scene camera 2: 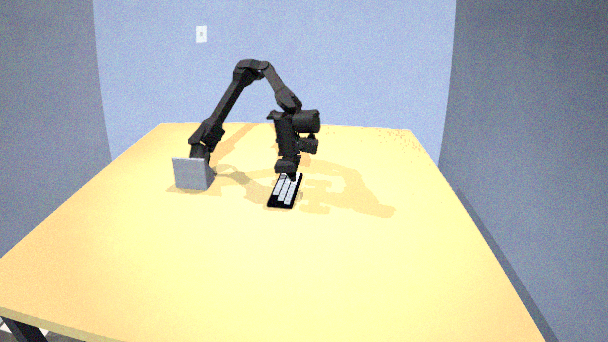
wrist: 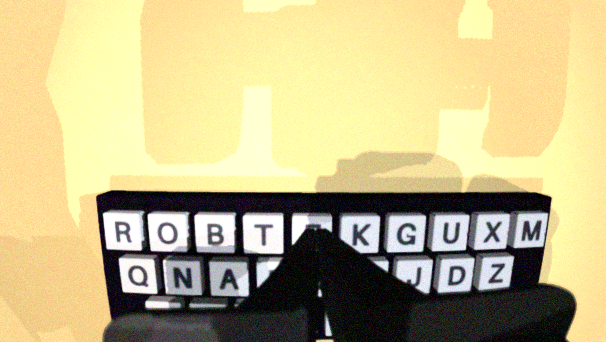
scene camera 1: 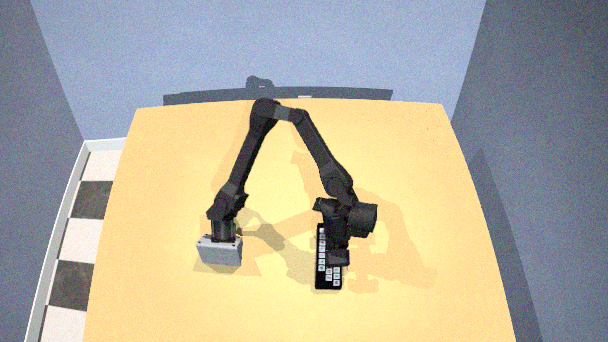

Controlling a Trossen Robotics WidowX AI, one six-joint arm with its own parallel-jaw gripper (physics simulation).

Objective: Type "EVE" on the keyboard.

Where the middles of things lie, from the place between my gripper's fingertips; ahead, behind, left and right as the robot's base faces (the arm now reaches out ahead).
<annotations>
I see the E key [wrist: 300,221] 10 mm below my hand. The rest, counted from my hand: K key [wrist: 360,230] 10 mm behind, 20 mm to the right, 10 mm below; then black keyboard [scene camera 1: 320,280] 20 mm behind, 10 mm to the right, 20 mm below; then T key [wrist: 263,232] 20 mm to the left, 10 mm below.
</annotations>
